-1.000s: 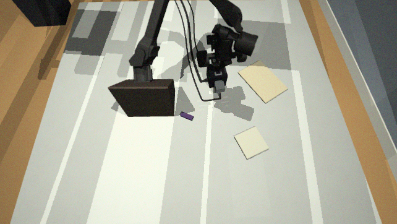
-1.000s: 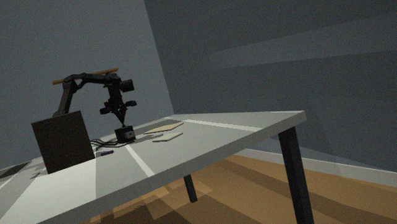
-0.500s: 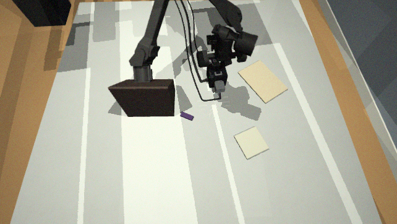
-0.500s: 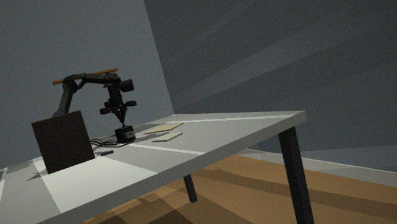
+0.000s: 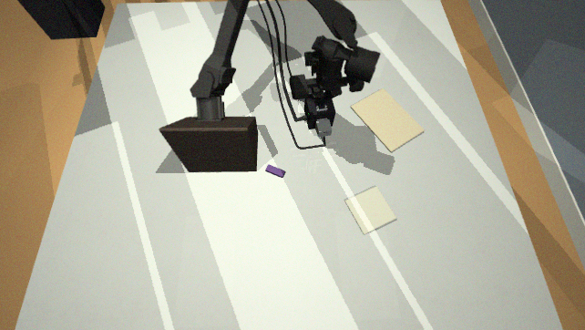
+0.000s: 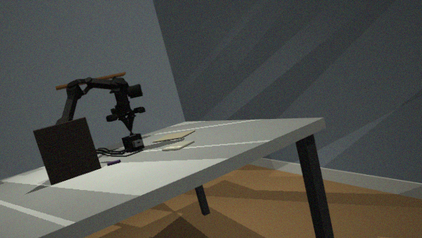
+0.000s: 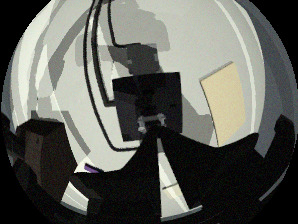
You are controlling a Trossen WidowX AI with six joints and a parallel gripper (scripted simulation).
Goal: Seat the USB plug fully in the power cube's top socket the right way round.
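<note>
Right now my gripper tip is 10 mm above the USB plug. Also, from my gripper tip: small purple stick (160 mm to the right, 150 mm behind, 100 mm below).
</note>
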